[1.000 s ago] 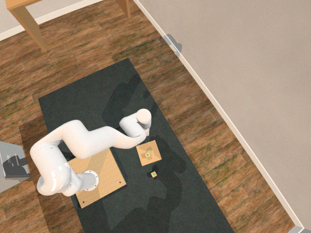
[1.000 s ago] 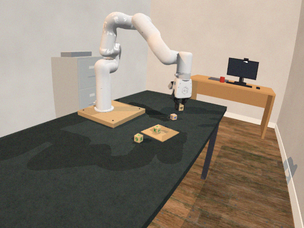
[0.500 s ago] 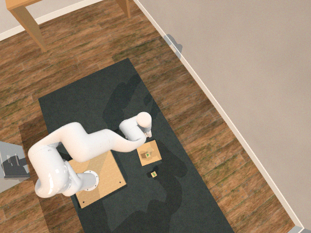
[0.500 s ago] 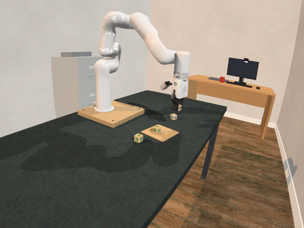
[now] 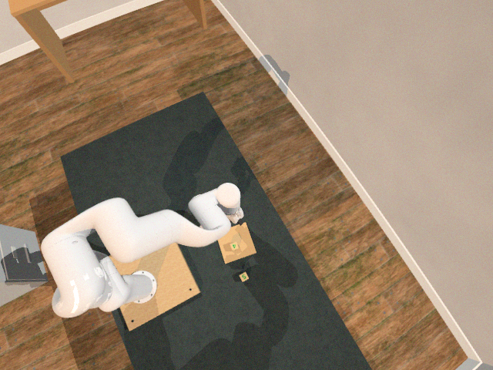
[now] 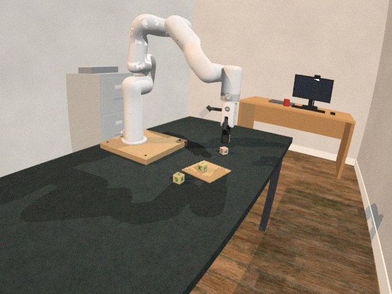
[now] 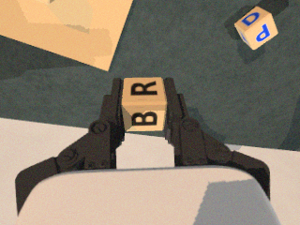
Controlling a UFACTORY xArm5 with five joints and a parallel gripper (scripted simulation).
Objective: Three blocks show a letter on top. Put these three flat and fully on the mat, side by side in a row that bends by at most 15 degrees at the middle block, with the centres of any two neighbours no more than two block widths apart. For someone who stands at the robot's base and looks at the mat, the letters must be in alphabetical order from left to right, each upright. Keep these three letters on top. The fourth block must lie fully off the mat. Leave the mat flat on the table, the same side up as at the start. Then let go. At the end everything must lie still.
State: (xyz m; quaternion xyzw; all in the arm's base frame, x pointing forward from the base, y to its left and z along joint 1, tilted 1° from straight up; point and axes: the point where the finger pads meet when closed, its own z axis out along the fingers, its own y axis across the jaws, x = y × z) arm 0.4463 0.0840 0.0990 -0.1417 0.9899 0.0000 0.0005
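My gripper is now 120 mm above the tan mat, 90 mm to the left of it and 30 mm past it. Round my hand: green-lettered block: 230 mm to the right, 110 mm below, 60 mm behind.
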